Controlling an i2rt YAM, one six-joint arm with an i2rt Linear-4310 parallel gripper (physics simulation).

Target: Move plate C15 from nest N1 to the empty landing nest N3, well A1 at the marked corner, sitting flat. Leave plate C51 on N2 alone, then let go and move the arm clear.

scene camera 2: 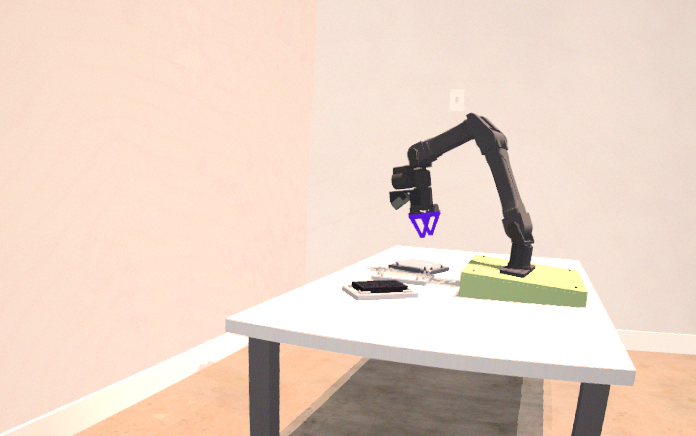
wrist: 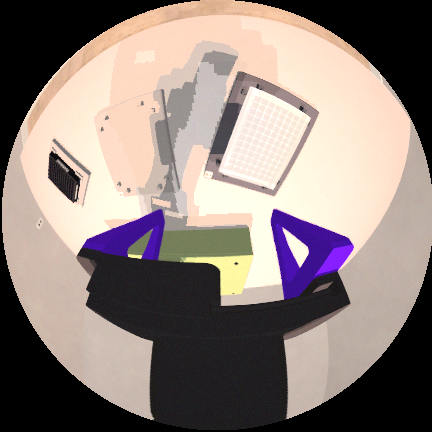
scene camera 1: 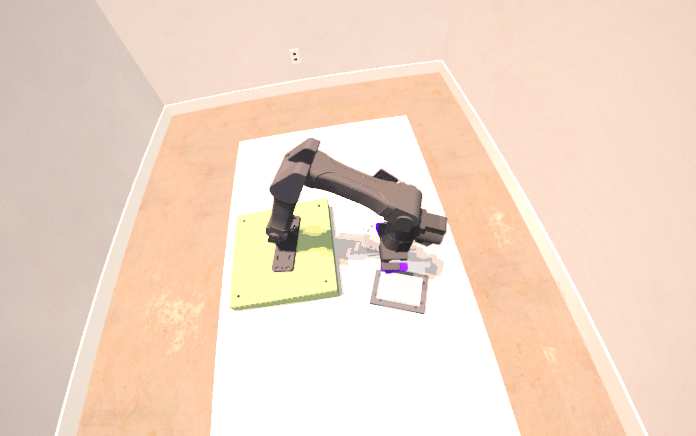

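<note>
A white well plate (scene camera 1: 400, 288) (scene camera 2: 420, 264) (wrist: 267, 137) lies flat on a dark grey nest (scene camera 1: 398, 306) (wrist: 231, 112); a small white tag (wrist: 208, 174) marks one nest corner. A pale nest (scene camera 2: 403, 278) (wrist: 132, 150) in the middle is empty; the arm mostly hides it in scene camera 1. A black plate (scene camera 1: 385, 175) (scene camera 2: 379, 286) (wrist: 63, 175) sits on another pale nest (scene camera 2: 382, 296) (wrist: 85, 185). I cannot read which plate is C15 or C51. My gripper (scene camera 1: 391, 249) (scene camera 2: 426, 235) (wrist: 217, 214) is open and empty, high above the table, between the white plate and the middle nest.
The arm stands on a yellow-green base block (scene camera 1: 256, 267) (scene camera 2: 518, 292) (wrist: 235, 275) beside the nests. The white table (scene camera 1: 318, 369) (scene camera 2: 436, 328) carries the nests and block. Arm shadows fall across the table and middle nest.
</note>
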